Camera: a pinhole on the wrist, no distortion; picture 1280 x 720 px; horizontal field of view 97.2 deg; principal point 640.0 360.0 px. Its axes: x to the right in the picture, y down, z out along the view. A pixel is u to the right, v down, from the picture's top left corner.
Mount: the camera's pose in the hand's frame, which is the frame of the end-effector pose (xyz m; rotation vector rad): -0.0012 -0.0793 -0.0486 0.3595 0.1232 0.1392
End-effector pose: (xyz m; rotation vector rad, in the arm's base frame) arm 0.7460 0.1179 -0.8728 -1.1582 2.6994 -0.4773
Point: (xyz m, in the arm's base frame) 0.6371 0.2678 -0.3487
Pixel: behind the camera
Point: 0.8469 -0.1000 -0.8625
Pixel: 833.0 44.9
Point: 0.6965 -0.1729 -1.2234
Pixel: 934.2 587.8
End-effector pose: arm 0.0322 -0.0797 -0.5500 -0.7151 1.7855 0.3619
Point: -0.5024 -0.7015 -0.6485
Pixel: behind the camera
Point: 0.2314 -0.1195 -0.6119
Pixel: 645.4 363.9
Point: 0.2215 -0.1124 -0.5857
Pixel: 582.3 384.0
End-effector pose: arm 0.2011 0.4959 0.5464 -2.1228 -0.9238 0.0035
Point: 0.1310 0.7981 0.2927
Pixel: 685.2 689.7
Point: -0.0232 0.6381 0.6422
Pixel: 375.0 33.3
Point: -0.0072 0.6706 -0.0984
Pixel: outside the picture
